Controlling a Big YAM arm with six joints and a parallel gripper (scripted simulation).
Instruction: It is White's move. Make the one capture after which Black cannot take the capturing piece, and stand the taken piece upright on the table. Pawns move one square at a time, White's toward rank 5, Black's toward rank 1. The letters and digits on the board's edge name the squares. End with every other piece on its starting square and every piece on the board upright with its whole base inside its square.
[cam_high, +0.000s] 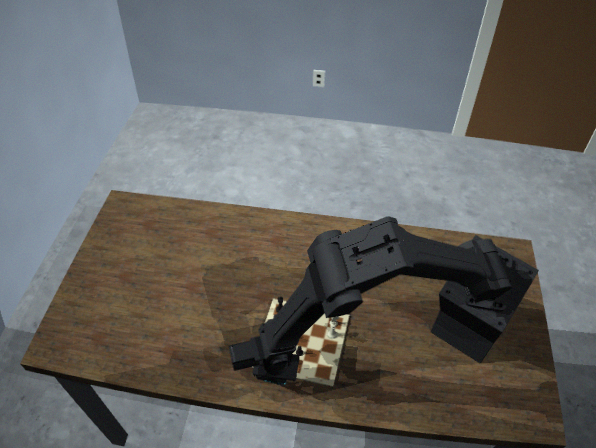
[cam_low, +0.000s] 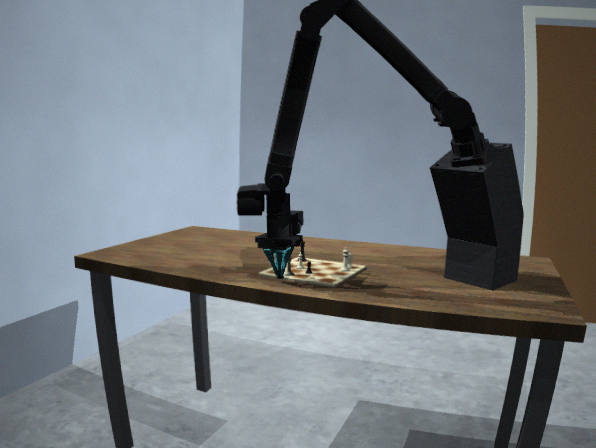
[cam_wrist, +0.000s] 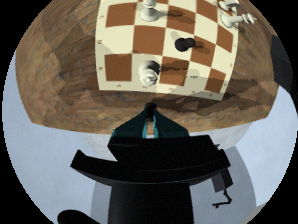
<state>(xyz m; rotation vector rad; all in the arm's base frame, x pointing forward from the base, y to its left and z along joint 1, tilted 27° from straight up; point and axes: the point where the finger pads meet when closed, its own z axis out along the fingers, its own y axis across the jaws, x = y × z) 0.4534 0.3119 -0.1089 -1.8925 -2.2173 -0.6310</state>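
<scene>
My hand is 1 cm past the chessboard, 14 cm to the left of it and 2 cm above it. Also, from my hand: tall black piece: 7 cm ahead, 21 cm to the right, 1 cm above; tall white piece: 9 cm behind, 18 cm to the right, 1 cm above.
</scene>
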